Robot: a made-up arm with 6 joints. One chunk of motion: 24 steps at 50 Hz.
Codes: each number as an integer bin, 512 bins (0 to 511) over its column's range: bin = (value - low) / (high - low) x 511, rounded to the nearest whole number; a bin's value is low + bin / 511 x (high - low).
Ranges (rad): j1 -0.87..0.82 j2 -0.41..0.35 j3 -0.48..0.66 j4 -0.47..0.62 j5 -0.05..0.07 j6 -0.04..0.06
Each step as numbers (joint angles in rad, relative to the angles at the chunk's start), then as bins.
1 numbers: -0.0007 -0.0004 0.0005 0.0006 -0.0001 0.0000
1 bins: 263 275 215 221 212 204
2 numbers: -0.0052 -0.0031 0.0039 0.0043 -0.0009 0.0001
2 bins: 261 274 217 222 209 205
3 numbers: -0.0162 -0.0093 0.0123 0.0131 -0.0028 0.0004
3 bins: 258 269 221 226 201 206
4 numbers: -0.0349 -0.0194 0.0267 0.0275 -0.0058 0.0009
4 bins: 253 263 227 233 188 209
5 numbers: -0.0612 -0.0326 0.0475 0.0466 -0.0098 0.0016
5 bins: 245 254 236 242 171 213
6 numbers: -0.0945 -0.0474 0.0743 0.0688 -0.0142 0.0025
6 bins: 234 244 248 253 152 217
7 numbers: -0.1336 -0.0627 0.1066 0.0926 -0.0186 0.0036
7 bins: 223 234 263 264 134 223
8 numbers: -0.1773 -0.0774 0.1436 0.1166 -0.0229 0.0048
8 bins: 209 224 280 275 115 229
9 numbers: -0.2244 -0.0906 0.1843 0.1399 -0.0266 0.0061
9 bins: 195 215 298 286 100 236
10 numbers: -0.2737 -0.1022 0.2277 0.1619 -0.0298 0.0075
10 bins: 180 207 317 296 86 243
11 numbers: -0.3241 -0.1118 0.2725 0.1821 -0.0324 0.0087
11 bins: 165 201 337 306 75 249
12 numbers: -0.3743 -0.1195 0.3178 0.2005 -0.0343 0.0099
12 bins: 150 195 358 314 67 255
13 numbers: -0.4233 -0.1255 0.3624 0.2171 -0.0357 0.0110
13 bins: 135 191 378 322 61 261
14 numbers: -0.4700 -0.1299 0.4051 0.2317 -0.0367 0.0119
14 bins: 121 188 397 329 57 265
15 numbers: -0.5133 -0.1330 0.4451 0.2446 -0.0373 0.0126
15 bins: 108 186 415 335 54 269
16 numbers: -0.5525 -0.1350 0.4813 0.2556 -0.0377 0.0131
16 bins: 96 185 431 340 52 271
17 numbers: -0.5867 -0.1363 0.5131 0.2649 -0.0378 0.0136
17 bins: 86 184 445 345 52 274
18 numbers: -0.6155 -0.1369 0.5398 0.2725 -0.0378 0.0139
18 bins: 77 184 457 348 52 275
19 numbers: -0.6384 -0.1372 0.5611 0.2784 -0.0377 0.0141
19 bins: 70 183 467 351 52 276
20 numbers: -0.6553 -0.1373 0.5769 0.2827 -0.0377 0.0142
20 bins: 65 183 474 353 52 277
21 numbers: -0.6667 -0.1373 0.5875 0.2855 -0.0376 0.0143
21 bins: 61 183 479 354 53 277
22 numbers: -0.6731 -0.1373 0.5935 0.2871 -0.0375 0.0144
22 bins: 60 183 481 355 53 278
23 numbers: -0.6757 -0.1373 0.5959 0.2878 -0.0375 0.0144
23 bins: 59 183 482 355 53 278
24 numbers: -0.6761 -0.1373 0.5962 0.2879 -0.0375 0.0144
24 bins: 59 183 482 355 53 278
